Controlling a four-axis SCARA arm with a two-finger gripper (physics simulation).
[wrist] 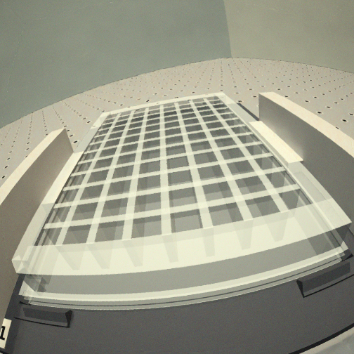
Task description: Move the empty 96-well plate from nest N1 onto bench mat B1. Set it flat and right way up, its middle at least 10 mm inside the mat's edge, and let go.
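Observation:
The clear, empty 96-well plate (165,262) lies flat and right way up, filling the middle of the wrist view. It is over the dark nest N1 (190,330), whose front part and two raised corner blocks show below the plate's near edge. Whether the plate's base touches the nest is hard to tell. My gripper (162,124) is shut on the plate, one pale finger against each long side. The finger pads are partly hidden by the plate's edges. Bench mat B1 does not show in this view.
The pale bench top (160,81) with rows of small holes stretches behind the plate to a grey-green wall (110,45). A white label (4,334) with a "1" is at the nest's lower left.

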